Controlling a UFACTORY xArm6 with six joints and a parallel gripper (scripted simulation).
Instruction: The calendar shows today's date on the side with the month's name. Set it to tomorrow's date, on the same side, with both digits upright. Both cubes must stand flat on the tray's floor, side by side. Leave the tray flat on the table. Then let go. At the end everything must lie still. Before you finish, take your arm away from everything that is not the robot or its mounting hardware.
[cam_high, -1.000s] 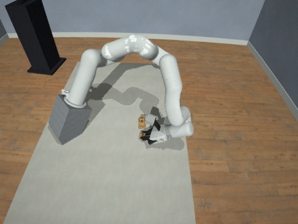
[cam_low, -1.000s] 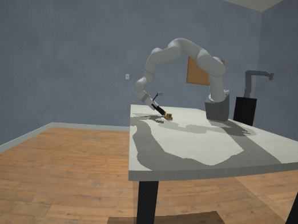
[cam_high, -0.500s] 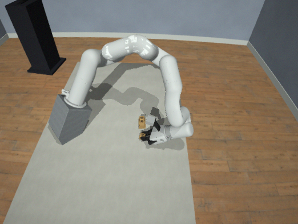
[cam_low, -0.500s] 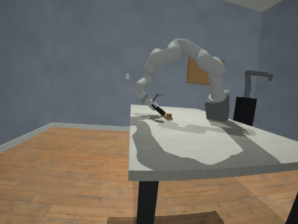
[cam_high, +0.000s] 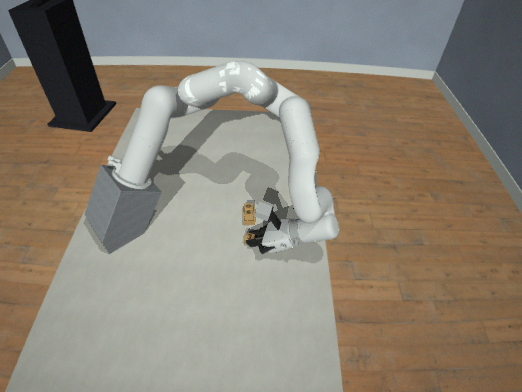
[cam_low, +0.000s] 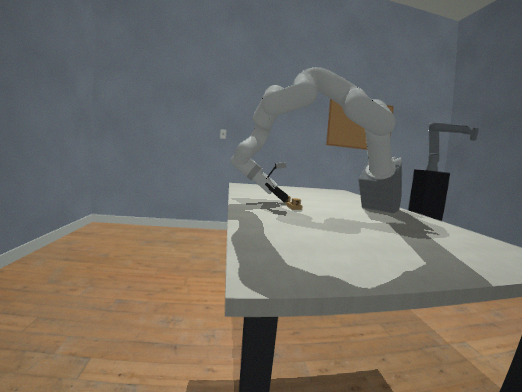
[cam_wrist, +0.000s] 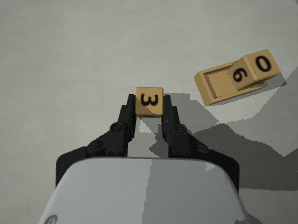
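My hand is 2 cm past the wooden digit cube and 1 cm above it. The rest, counted from my hand: wooden calendar tray (4 cm behind, 11 cm to the left, 2 cm below).
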